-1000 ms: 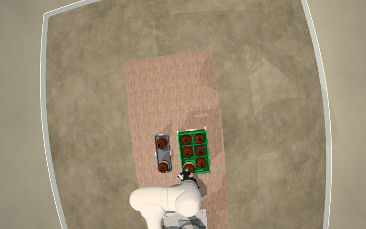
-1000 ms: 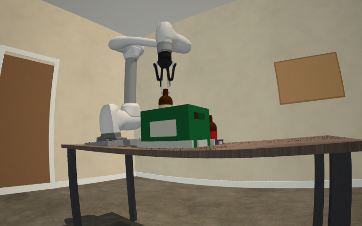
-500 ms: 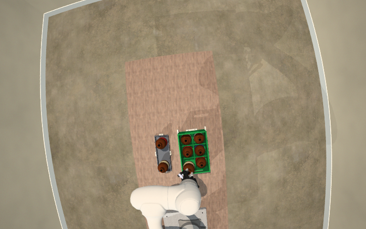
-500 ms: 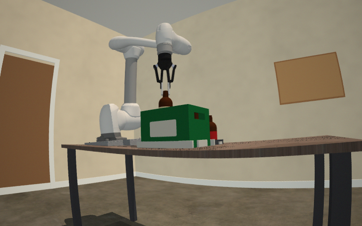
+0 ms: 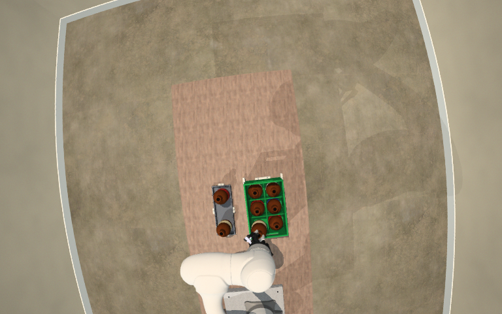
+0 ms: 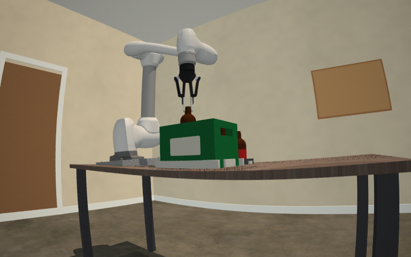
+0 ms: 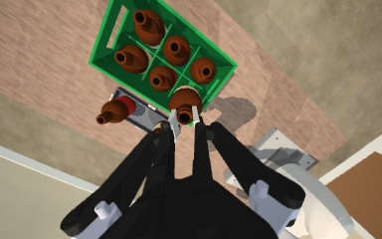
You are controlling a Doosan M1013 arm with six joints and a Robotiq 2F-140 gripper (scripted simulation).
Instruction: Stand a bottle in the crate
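My gripper is now 200 mm above the green crate, 90 mm short of it and 40 mm to the left of it. From my hand the other things lie so: grey tray (280 mm below, 190 mm to the left, 60 mm ahead).
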